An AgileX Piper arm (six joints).
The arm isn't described. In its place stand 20 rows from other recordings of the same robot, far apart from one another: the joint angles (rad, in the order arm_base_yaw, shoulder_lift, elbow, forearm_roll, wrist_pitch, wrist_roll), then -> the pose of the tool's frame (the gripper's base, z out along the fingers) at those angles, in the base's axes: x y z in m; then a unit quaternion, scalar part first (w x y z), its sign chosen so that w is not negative.
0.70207 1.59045 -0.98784 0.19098 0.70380 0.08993 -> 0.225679 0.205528 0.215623 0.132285 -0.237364 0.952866 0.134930
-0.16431 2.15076 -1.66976 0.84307 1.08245 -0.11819 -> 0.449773 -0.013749 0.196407 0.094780 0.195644 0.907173 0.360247
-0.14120 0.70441 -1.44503 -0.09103 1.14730 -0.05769 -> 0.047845 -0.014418 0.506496 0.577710 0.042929 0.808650 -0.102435
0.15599 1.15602 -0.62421 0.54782 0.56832 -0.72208 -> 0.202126 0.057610 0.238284 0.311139 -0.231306 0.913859 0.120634
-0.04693 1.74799 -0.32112 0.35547 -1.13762 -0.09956 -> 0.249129 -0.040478 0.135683 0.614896 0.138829 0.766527 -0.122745
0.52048 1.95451 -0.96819 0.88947 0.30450 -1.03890 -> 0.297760 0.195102 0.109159 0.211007 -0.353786 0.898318 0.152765
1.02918 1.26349 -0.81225 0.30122 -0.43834 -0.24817 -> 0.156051 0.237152 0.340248 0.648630 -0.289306 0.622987 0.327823
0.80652 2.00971 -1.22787 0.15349 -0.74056 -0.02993 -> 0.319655 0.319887 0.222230 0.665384 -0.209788 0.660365 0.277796
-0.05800 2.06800 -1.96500 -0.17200 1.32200 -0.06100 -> 0.439120 -0.040618 0.283571 0.110539 -0.012815 0.989533 -0.091879
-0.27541 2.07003 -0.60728 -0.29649 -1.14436 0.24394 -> 0.318711 -0.064911 0.089174 0.615010 0.072106 0.783084 0.057822
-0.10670 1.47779 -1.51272 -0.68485 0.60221 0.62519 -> 0.332330 -0.068389 0.429646 0.550764 0.159392 0.801329 -0.170661
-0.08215 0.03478 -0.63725 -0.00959 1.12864 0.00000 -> -0.019065 0.000778 0.309249 0.535535 0.035253 0.843352 -0.026772
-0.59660 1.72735 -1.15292 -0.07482 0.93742 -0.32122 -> 0.267751 -0.188473 0.208109 0.051376 0.117105 0.989929 -0.060723
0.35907 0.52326 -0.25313 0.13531 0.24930 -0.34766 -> 0.099969 0.040758 0.235654 0.537506 -0.247476 0.804421 0.052430
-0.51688 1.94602 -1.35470 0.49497 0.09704 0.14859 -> 0.389074 -0.216343 0.219188 0.468861 0.473613 0.743907 0.049616
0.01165 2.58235 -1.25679 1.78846 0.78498 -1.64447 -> 0.395860 0.067418 -0.046070 0.204991 -0.002309 0.899680 0.385421
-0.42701 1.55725 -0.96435 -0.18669 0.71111 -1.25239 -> 0.265627 -0.132973 0.219209 0.063212 -0.446958 0.874223 -0.178792
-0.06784 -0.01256 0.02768 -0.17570 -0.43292 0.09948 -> 0.045682 0.003585 0.241493 0.858700 -0.029624 0.510331 -0.036321
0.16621 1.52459 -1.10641 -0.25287 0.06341 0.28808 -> 0.349251 0.057127 0.311397 0.553522 -0.049817 0.829871 0.049447
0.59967 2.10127 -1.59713 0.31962 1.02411 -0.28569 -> 0.339314 0.261561 0.178974 0.041169 -0.355384 0.921803 0.149287
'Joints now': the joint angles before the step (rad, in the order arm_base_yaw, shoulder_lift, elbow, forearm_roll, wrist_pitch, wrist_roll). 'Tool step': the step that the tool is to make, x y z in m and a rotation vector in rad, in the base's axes. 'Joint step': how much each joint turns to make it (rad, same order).
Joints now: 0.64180, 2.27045, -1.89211, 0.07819, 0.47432, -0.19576
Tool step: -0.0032, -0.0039, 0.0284, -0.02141, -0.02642, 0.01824
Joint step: -0.00076, -0.04358, -0.03262, -0.02643, 0.06835, -0.01174
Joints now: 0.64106, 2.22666, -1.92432, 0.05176, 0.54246, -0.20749
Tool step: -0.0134, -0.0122, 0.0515, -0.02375, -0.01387, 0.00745
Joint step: -0.00125, -0.09483, -0.03840, -0.02911, 0.13636, 0.00088
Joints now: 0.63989, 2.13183, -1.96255, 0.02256, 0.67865, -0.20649
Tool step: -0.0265, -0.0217, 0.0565, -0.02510, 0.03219, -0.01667
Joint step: -0.00111, -0.12425, -0.02796, -0.01936, 0.19281, 0.02579
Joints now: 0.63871, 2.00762, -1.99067, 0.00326, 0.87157, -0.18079
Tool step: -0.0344, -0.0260, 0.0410, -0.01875, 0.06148, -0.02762
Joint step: -0.00035, -0.13421, 0.02773, -0.00318, 0.16698, 0.03675
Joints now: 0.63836, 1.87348, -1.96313, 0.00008, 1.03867, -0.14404
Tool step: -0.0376, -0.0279, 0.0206, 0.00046, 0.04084, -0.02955
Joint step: -0.00004, -0.16012, 0.13330, 0.00018, 0.05934, 0.03840
